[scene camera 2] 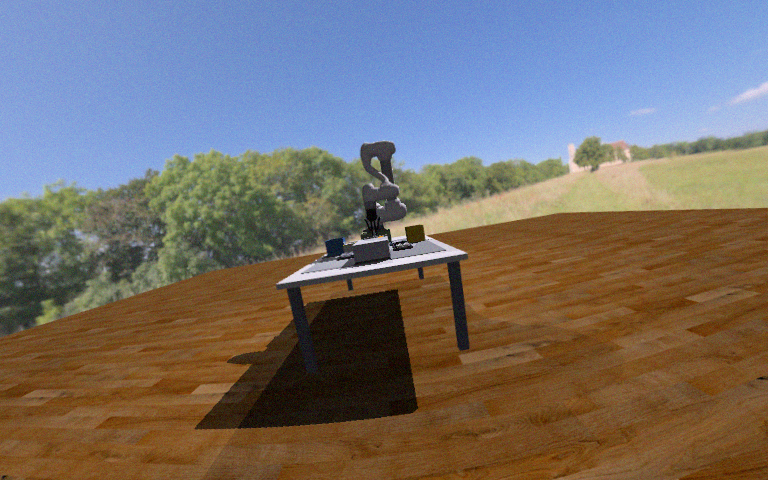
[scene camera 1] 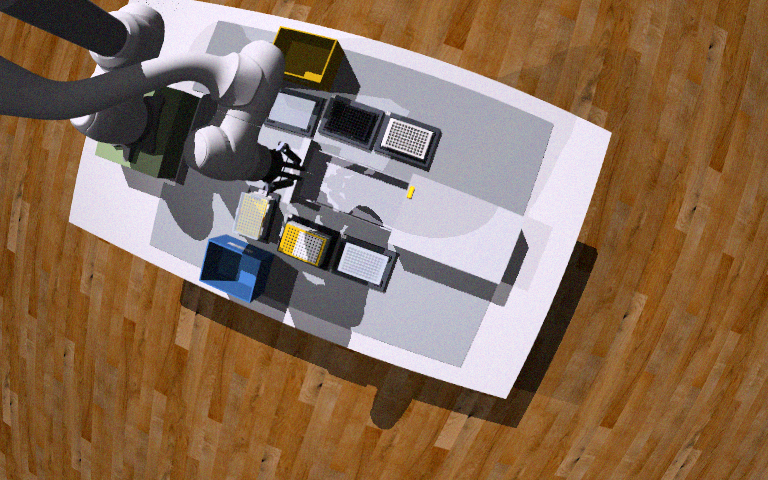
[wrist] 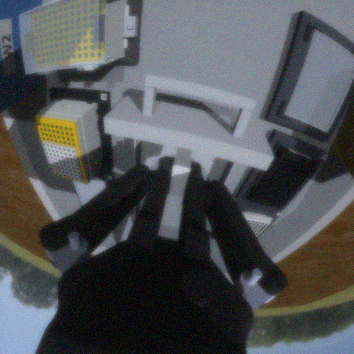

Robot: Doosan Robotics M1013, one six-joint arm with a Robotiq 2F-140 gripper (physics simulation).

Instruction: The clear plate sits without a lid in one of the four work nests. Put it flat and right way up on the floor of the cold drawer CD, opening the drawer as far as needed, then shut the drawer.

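The clear plate, pale with a fine grid and no lid, lies flat in a dark nest at the lower right of the row; it cannot be made out in the wrist view. The cold drawer stands far out from its white cabinet; no plate shows on its visible floor. Its front panel and handle face the arm. My gripper is shut and empty. Its tips are at the front panel, on the drawer's inner side in the wrist view; contact cannot be told.
A yellow-and-white rack and a clear-covered yellow rack stand beside the drawer. Opposite are a smooth pale plate, a black plate and a white plate. Blue and yellow bins stand beyond.
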